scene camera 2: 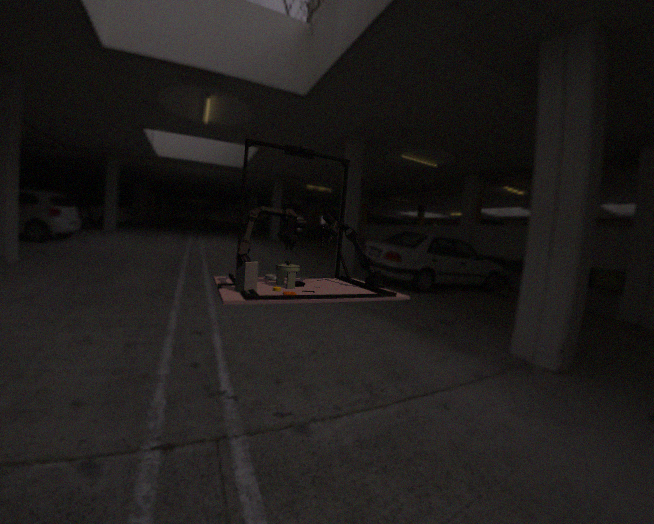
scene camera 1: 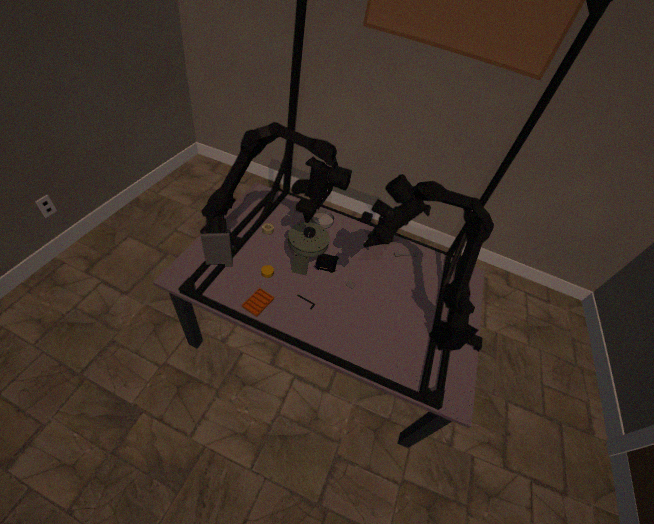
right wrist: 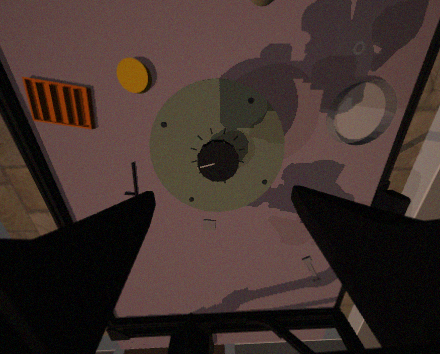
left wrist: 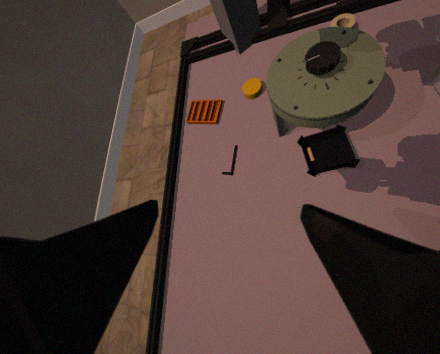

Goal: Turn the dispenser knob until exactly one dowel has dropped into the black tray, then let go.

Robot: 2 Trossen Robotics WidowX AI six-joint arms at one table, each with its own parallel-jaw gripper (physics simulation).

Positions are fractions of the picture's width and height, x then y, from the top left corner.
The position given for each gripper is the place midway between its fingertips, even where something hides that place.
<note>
The left gripper (scene camera 1: 0.56, 0.46) is open and holds nothing. The right gripper (scene camera 1: 0.48, 0.41) is open and holds nothing. On the table rests an orange ribbed block (left wrist: 0.46, 0.31).
The left gripper shows as well in the left wrist view (left wrist: 0.52, 0.59). The right gripper is seen too in the right wrist view (right wrist: 0.51, 0.55).
</note>
